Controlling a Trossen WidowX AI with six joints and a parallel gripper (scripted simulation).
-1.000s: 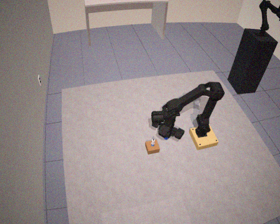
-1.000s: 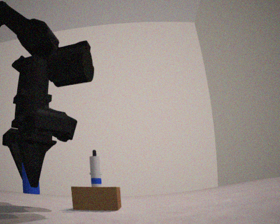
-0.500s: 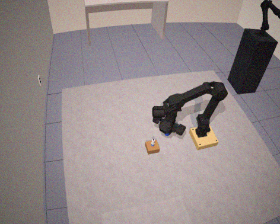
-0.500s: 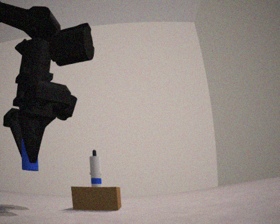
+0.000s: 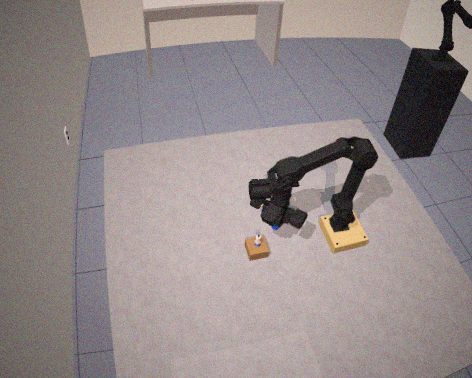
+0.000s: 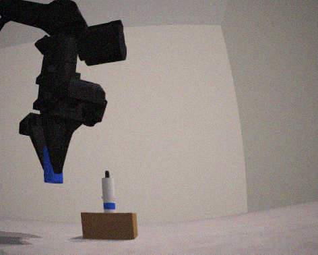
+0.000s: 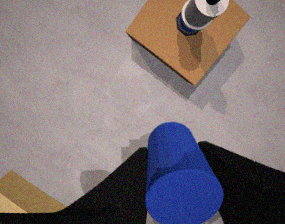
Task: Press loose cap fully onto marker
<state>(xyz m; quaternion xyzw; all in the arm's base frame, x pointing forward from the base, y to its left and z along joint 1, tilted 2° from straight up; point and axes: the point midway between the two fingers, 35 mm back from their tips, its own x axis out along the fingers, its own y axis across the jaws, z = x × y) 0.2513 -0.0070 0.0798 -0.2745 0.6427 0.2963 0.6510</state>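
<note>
Now: gripper tip 7 cm short of the brown holder block, 7 cm above it and 4 cm to the right of it. The rest, counted from my gripper tip: blue cap (1 cm above).
</note>
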